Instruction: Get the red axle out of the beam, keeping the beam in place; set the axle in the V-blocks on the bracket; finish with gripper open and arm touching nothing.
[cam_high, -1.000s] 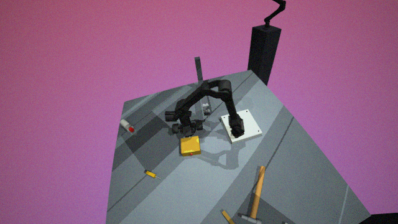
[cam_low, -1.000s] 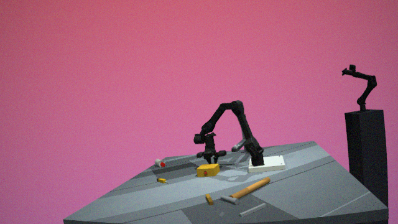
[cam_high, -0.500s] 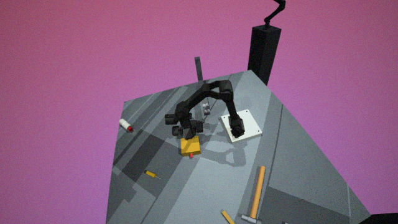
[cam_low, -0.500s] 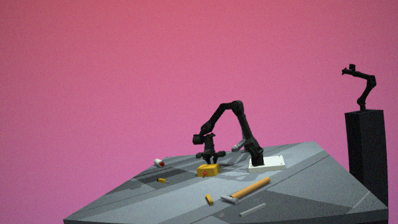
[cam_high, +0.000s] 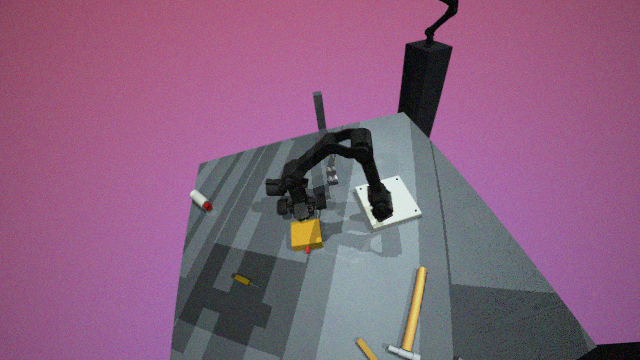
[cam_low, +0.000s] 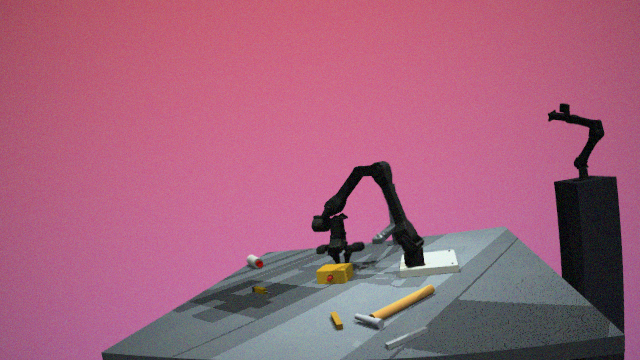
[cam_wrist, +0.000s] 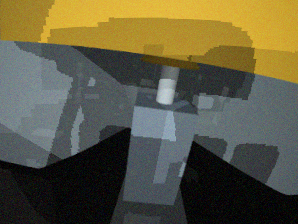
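The yellow beam lies 30 mm ahead of my gripper tip, 90 mm to the left of it and 10 mm above it. Also, from my gripper tip: small yellow screwdriver: 310 mm ahead, 150 mm to the left, 10 mm below; small pale block: 10 mm ahead, 20 mm to the left, 10 mm above; grey bar: 150 mm behind, 700 mm to the left, 10 mm below.
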